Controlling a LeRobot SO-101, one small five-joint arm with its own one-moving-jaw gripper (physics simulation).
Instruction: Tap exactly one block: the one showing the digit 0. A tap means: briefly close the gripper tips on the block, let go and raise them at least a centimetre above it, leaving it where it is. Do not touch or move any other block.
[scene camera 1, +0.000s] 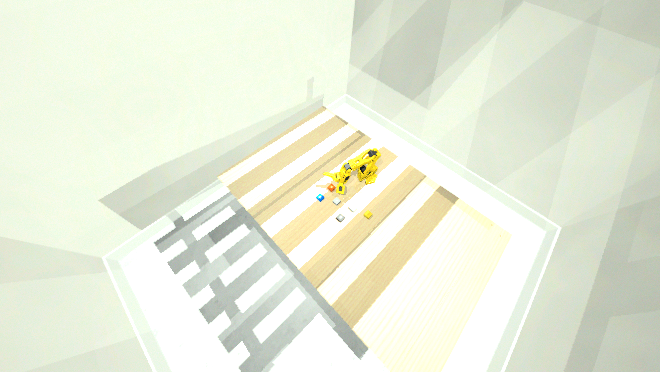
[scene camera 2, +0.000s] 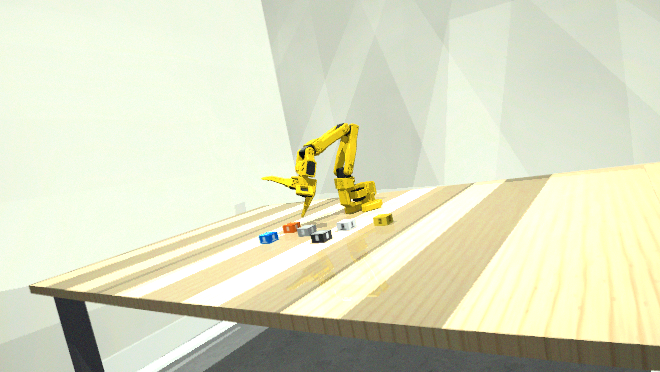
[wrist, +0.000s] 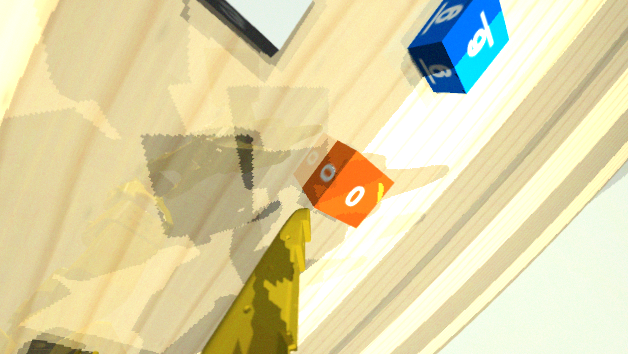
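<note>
The orange block (scene camera 1: 331, 188) (scene camera 2: 291, 227) (wrist: 347, 185) shows the digit 0 on its top and one side in the wrist view and lies on the table. My gripper (scene camera 1: 333, 183) (scene camera 2: 283, 197) is fully open and empty, its moving jaw swung far out in scene camera 2. In the wrist view the fixed jaw (wrist: 280, 280) shows alone, its tip close to the orange block's lower left corner in the picture. In scene camera 2 that tip hangs above the table, a little higher than the block. I see no contact between them.
A blue block (scene camera 1: 320, 197) (scene camera 2: 268, 238) (wrist: 467, 45) lies nearby. A grey block (scene camera 1: 336, 201) (scene camera 2: 307, 230), a black block (scene camera 1: 340, 217) (scene camera 2: 321, 236), a white block (scene camera 1: 351, 209) (scene camera 2: 345, 224) and a yellow block (scene camera 1: 368, 214) (scene camera 2: 383, 219) also lie on the table.
</note>
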